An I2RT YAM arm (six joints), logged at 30 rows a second.
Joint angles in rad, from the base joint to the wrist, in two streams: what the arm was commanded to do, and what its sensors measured. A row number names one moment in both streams.
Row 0, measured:
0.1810 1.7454 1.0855 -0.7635 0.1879 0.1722
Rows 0 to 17, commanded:
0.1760 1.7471 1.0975 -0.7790 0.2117 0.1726
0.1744 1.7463 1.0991 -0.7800 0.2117 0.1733
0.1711 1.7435 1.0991 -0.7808 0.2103 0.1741
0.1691 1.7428 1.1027 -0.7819 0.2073 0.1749
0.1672 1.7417 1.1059 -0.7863 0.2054 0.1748
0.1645 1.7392 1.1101 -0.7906 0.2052 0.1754
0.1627 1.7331 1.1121 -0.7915 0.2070 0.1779
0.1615 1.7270 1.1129 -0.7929 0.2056 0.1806
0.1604 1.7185 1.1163 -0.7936 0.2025 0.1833
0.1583 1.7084 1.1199 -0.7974 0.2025 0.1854
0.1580 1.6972 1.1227 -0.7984 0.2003 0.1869
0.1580 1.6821 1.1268 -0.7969 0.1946 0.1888
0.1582 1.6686 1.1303 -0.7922 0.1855 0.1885
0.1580 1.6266 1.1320 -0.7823 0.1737 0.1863
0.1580 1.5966 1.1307 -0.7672 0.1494 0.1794
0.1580 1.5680 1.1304 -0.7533 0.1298 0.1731
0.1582 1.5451 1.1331 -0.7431 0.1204 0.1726
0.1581 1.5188 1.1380 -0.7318 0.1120 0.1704
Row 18, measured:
0.1577 1.5654 1.1297 -0.7677 0.1558 0.1764
